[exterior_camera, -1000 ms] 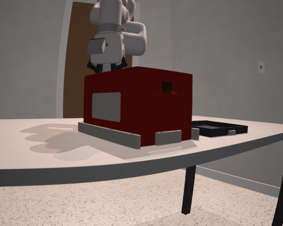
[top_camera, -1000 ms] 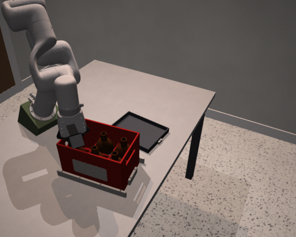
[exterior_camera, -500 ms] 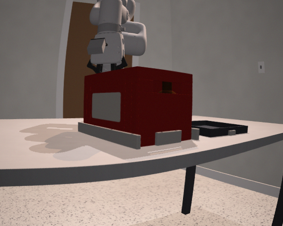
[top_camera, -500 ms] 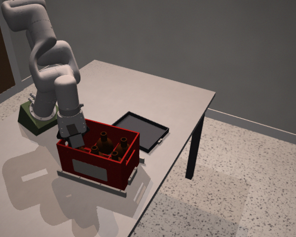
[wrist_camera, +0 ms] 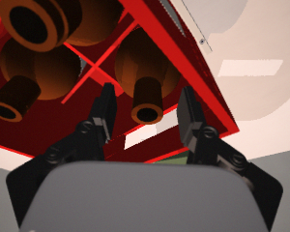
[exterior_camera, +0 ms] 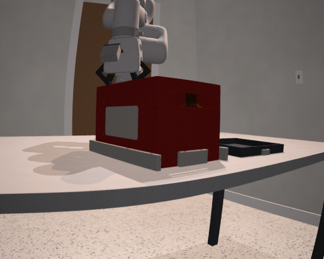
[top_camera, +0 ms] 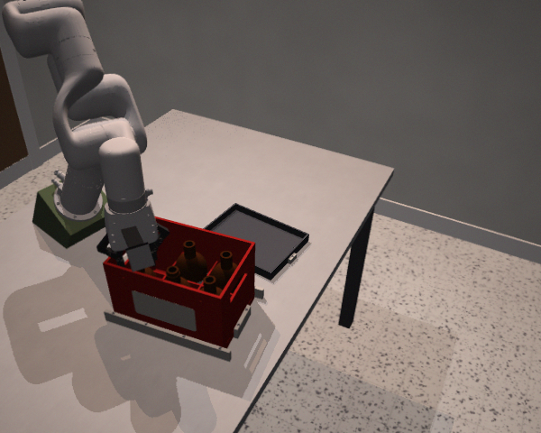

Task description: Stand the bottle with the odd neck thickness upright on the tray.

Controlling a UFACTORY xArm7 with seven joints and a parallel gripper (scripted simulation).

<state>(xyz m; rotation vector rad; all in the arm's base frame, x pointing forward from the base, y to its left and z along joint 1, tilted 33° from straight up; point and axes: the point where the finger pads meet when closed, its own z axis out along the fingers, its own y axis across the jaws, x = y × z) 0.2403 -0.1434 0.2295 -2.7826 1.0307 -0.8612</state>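
The red crate lies 8 cm ahead of my hand, 4 cm to the left of it and 7 cm below it. Also, from my hand: black tray 13 cm ahead, 33 cm to the left, 15 cm below.
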